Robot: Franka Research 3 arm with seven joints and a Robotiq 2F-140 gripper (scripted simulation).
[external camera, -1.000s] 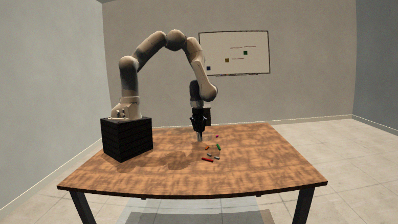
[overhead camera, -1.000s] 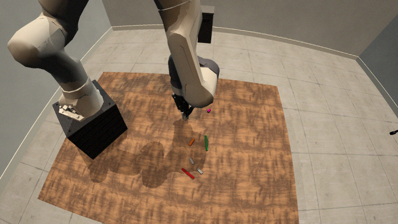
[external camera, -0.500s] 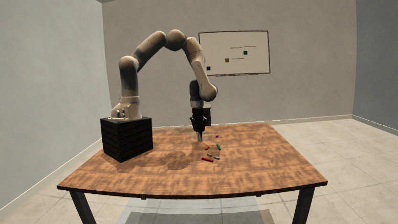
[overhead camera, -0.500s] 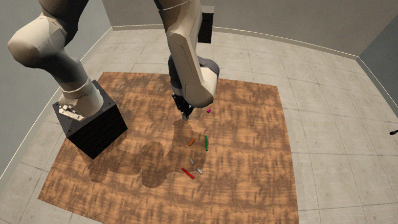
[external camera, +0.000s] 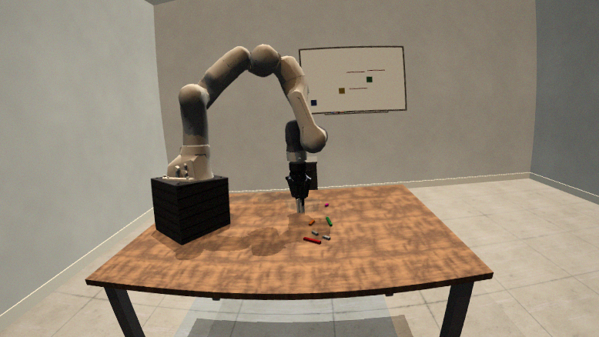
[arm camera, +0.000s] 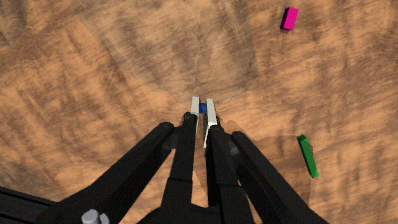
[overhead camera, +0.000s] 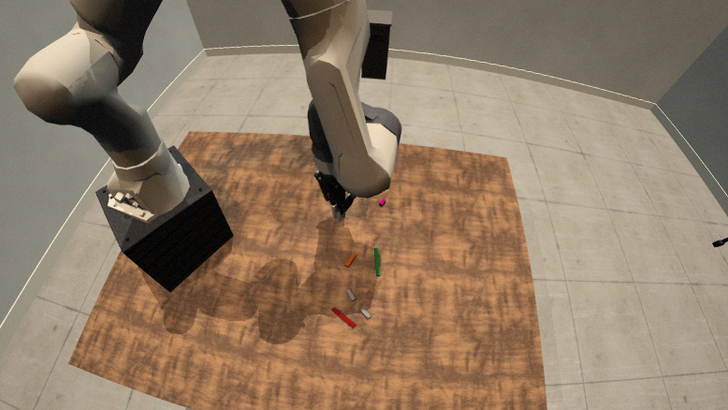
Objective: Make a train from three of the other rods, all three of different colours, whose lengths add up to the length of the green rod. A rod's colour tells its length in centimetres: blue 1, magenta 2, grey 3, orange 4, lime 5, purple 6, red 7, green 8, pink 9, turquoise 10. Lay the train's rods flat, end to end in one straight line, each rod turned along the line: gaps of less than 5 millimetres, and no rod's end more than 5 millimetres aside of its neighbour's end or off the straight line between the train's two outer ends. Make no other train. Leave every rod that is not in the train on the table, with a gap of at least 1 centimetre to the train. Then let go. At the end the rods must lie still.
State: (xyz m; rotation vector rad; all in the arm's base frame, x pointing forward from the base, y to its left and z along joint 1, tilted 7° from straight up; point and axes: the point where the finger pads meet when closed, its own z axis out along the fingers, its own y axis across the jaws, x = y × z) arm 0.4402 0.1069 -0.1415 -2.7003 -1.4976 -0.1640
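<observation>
Now: hand 30 mm above the blue rod. Also, from my hand: magenta rod 120 mm ahead, 60 mm to the left, 30 mm below; green rod 130 mm to the right, 120 mm ahead, 30 mm below; orange rod 140 mm to the right, 40 mm ahead, 30 mm below.
</observation>
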